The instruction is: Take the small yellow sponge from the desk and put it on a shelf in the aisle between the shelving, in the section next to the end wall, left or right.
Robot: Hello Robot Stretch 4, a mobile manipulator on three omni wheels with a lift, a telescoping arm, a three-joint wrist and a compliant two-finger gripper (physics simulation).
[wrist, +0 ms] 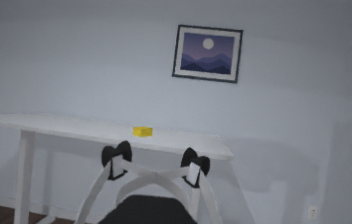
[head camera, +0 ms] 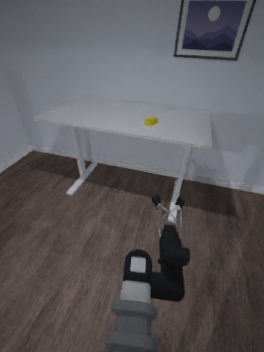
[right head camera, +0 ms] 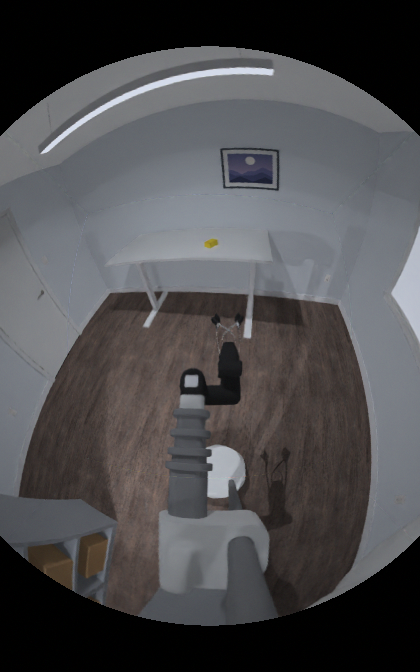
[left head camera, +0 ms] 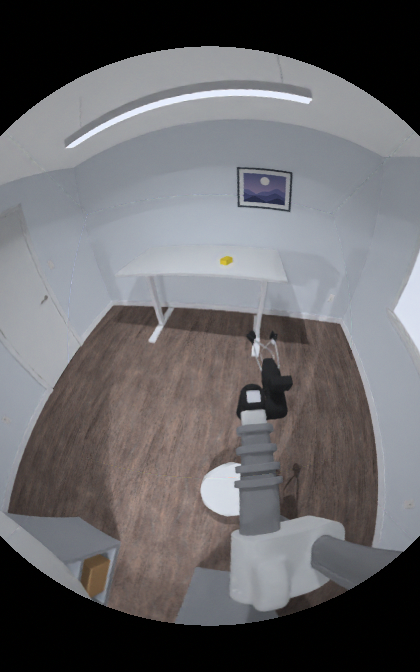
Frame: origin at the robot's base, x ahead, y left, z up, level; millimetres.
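Seen in the pictures: gripper, between the fingertips: [wrist: 156, 156] [head camera: 167, 196].
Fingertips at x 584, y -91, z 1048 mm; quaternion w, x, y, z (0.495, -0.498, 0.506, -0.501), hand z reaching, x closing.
Observation:
Offsets run from my fingertips to a thing's top centre. "spot": to the spot under its first point. Level surfaces: height alone.
The small yellow sponge @[dx +988, dy +79, dz -79 mm] [head camera: 151, 121] [left head camera: 226, 260] [right head camera: 211, 243] [wrist: 142, 131] lies on the white desk @[dz -124 mm] [head camera: 100, 116] [left head camera: 175, 262] [right head camera: 165, 247] [wrist: 75, 126], right of the desk's middle. My gripper [head camera: 168, 201] [left head camera: 262, 336] [right head camera: 227, 320] [wrist: 156, 156] is open and empty, its two dark fingertips apart. It is in front of the desk, clear of the desk and the sponge. In the wrist view the sponge shows above and between the fingertips, farther off. Grey shelving [left head camera: 65, 537] [right head camera: 55, 517] shows in part at the lower left of the left and right head camera views; its aisle does not show.
Brown boxes [left head camera: 95, 575] [right head camera: 93, 555] stand in the shelving. A framed picture [head camera: 213, 27] [left head camera: 264, 189] [right head camera: 250, 168] [wrist: 208, 53] hangs on the wall behind the desk. A door [left head camera: 25, 300] [right head camera: 22, 290] is at the left. Desk legs @[spot: dx +1269, dy +909, dz -650 mm] [head camera: 78, 152] stand on the wooden floor.

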